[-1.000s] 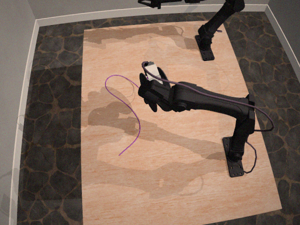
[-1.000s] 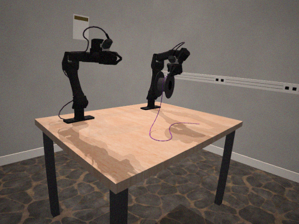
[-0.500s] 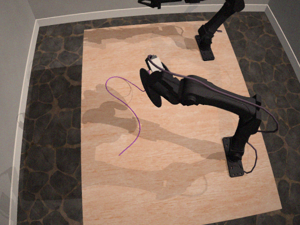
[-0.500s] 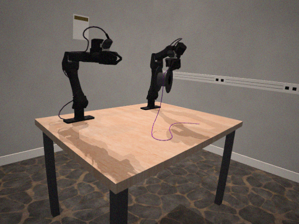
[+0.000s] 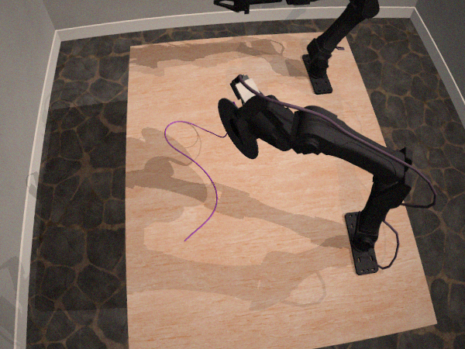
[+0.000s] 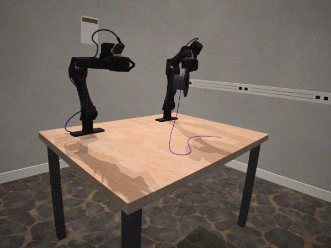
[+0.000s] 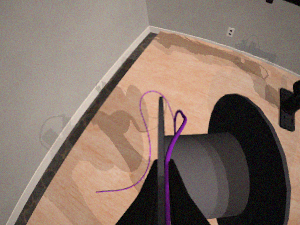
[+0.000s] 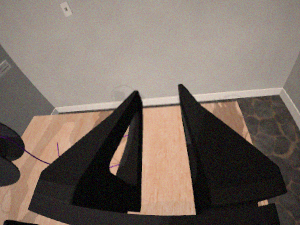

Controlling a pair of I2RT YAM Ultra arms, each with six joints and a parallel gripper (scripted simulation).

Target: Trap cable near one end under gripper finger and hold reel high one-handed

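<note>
Now: left hand 3 cm past the black reel, 2 cm to the left of it and 7 cm above it.
</note>
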